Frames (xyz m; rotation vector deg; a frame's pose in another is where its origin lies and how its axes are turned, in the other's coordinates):
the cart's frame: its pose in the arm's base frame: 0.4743 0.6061 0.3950 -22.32 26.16 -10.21
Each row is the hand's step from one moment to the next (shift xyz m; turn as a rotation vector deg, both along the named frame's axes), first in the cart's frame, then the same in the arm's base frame.
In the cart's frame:
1: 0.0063 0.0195 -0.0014 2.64 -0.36 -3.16
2: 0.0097 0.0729 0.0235 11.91 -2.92 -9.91
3: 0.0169 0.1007 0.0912 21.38 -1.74 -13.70
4: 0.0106 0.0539 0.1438 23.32 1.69 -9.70
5: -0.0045 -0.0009 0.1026 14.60 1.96 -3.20
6: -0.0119 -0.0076 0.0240 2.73 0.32 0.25
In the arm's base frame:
1: 0.0065 0.0157 -0.0115 0.85 -2.02 -3.50
2: 0.0253 0.0716 -0.0139 5.72 -8.90 -11.69
3: 0.0651 0.1171 0.0280 12.44 -11.45 -19.03
4: 0.0800 0.0932 0.0928 16.27 -7.51 -17.87
5: 0.0432 0.0337 0.0869 11.59 -2.95 -9.18
6: -0.0001 0.0039 0.0276 2.55 -0.32 -1.00

